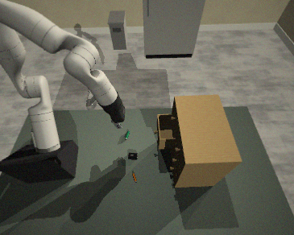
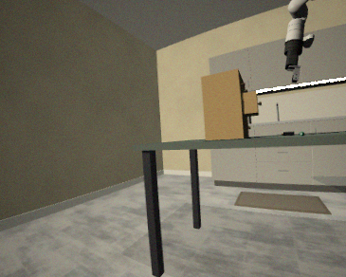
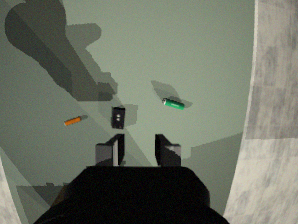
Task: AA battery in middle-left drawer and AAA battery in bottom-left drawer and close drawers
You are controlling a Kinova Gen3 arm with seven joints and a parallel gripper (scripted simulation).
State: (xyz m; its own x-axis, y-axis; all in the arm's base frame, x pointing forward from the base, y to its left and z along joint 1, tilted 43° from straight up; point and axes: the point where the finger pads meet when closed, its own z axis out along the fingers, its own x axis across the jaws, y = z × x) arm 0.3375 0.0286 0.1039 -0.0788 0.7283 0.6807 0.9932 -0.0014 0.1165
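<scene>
Now: the green battery 80 mm to the left of my hand and 260 mm below it. From my hand the other things lie so: thin orange battery (70 mm ahead, 160 mm to the right, 260 mm below); small black block (60 mm ahead, 50 mm to the right, 260 mm below).
</scene>
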